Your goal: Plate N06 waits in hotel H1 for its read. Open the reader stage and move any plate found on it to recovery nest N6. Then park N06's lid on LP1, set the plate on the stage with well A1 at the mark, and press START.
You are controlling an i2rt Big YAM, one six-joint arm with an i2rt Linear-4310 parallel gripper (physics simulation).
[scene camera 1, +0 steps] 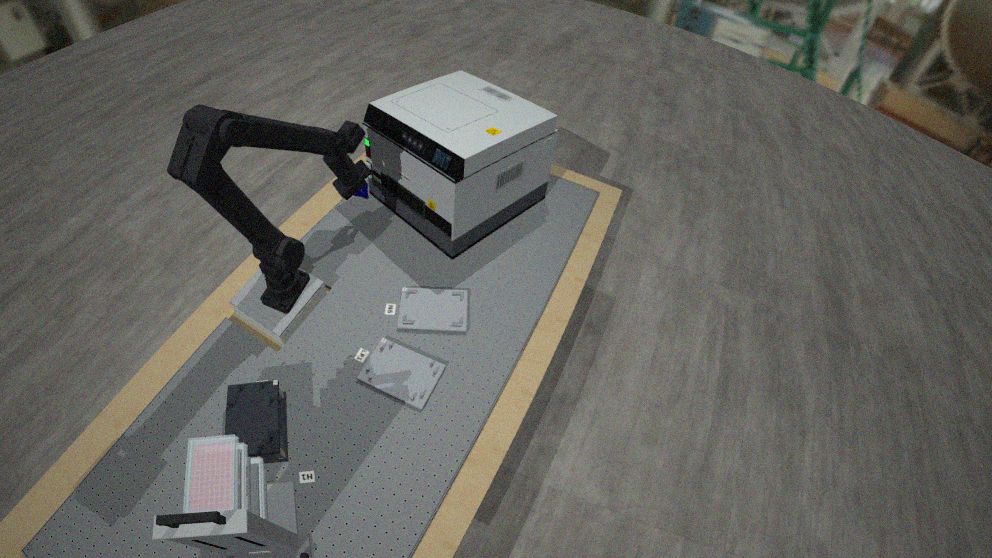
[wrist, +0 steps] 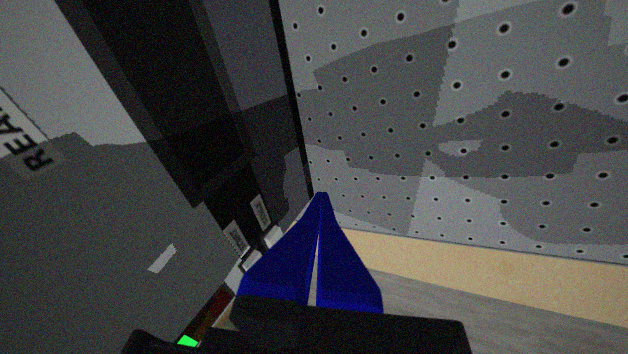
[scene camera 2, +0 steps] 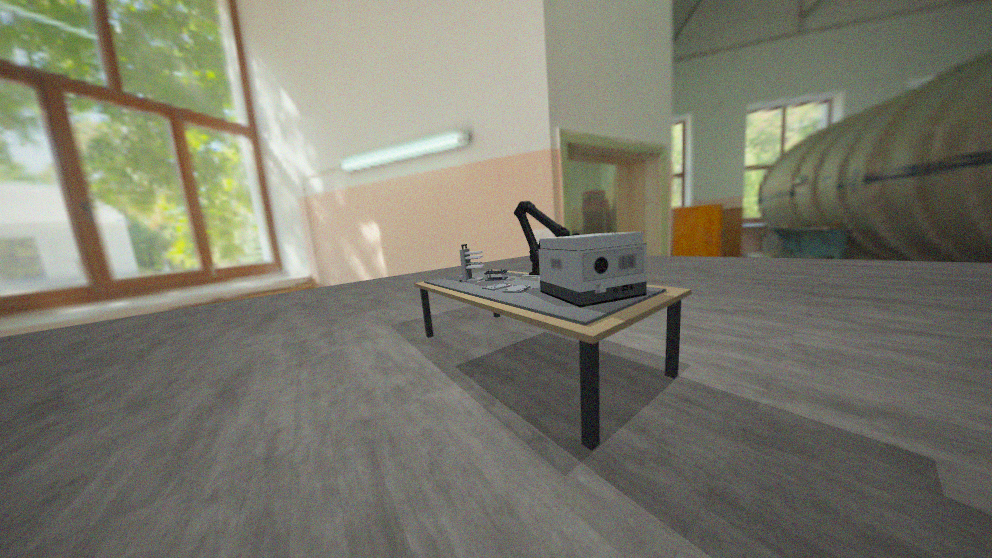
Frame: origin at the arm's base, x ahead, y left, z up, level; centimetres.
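Seen in the pictures: gripper, between the fingertips: [scene camera 1: 366,197] [wrist: 321,198]; arm's base, origin of its link: [scene camera 1: 286,290] [scene camera 2: 538,273].
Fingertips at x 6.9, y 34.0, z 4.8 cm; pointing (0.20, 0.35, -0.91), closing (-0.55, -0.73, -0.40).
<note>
Pixels of each thing's middle, then the offset from my fingertips to it. "pt": a spot on its surface instead. Level surfaces: height alone.
- reader, middle of its body: [scene camera 1: 458,153] [scene camera 2: 587,264] dx +20.1, dy +19.5, dz +7.0 cm
- START button, middle of its body: [wrist: 252,262] dx -4.4, dy +10.1, dz +3.1 cm
- STAGE button, middle of its body: [wrist: 272,236] dx -4.4, dy +10.1, dz -0.1 cm
- pinkish plate, middle of its body: [scene camera 1: 210,475] dx +13.5, dy -81.8, dz +14.3 cm
- hotel H1, middle of its body: [scene camera 1: 231,511] [scene camera 2: 470,262] dx +15.5, dy -85.2, dz +6.2 cm
- Nest N6, middle of its body: [scene camera 1: 433,309] [scene camera 2: 516,288] dx +29.5, dy -24.0, dz -7.7 cm
- LP1, middle of its body: [scene camera 1: 401,372] [scene camera 2: 496,285] dx +28.8, dy -42.6, dz -7.6 cm
- dark low block, middle of its body: [scene camera 1: 255,421] [scene camera 2: 496,274] dx +4.9, dy -67.0, dz -4.8 cm
- H1 label, a spot on its surface: [scene camera 1: 306,476] pt dx +19.2, dy -72.3, dz -8.6 cm
- perforated table board, height of its surface: dz -8.5 cm
The reader [scene camera 1: 496,201] [scene camera 2: 593,277] [wrist: 100,215] stands at the table's far end with a green light at its front; no stage shows sticking out. The START button [wrist: 251,260] and STAGE button [wrist: 273,236] sit low on its front, with labels too blurred to read. My gripper [scene camera 1: 361,190] [wrist: 321,198] is shut and empty, its blue fingertips close in front of the reader by the buttons; contact cannot be told. A pinkish plate [scene camera 1: 211,477] stands in hotel H1 [scene camera 1: 267,537] [scene camera 2: 465,265]. Nest N6 [scene camera 1: 433,310] and LP1 [scene camera 1: 417,369] bear no plate or lid.
A dark low block [scene camera 1: 253,416] stands between the hotel and my arm's base [scene camera 1: 253,305]. The H1 label [scene camera 1: 306,476] lies beside the hotel. Wooden edging [scene camera 1: 509,430] borders the perforated table board [scene camera 1: 346,444]. The reader hides my gripper in scene camera 2.
</note>
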